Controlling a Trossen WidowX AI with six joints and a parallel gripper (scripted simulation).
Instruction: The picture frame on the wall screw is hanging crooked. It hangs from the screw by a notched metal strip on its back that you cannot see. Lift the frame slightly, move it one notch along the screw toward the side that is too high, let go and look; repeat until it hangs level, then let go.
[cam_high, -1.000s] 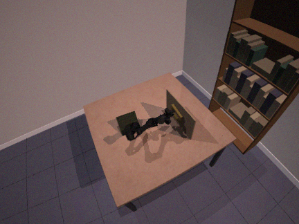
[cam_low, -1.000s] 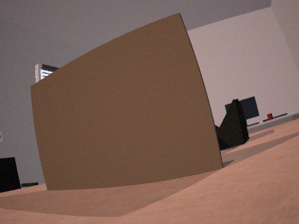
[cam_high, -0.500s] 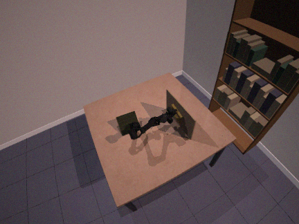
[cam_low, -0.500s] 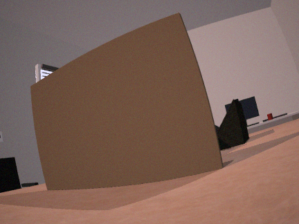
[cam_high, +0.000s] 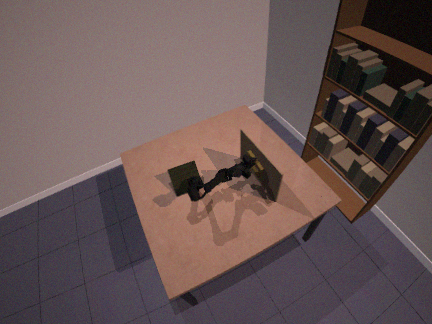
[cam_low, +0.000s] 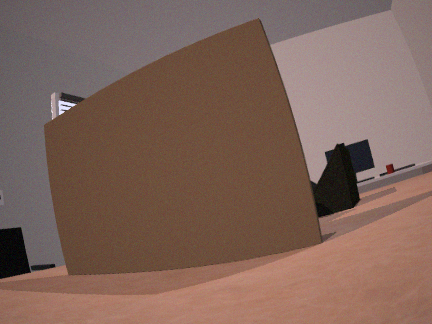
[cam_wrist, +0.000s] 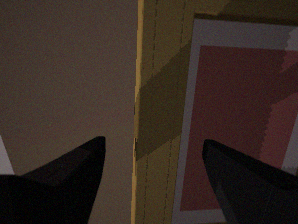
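My gripper tip is now 50 mm above the picture frame, 10 mm to the right of it and 10 mm short of it. Also, from my gripper tip: wall panel: 60 mm below, 20 mm ahead.
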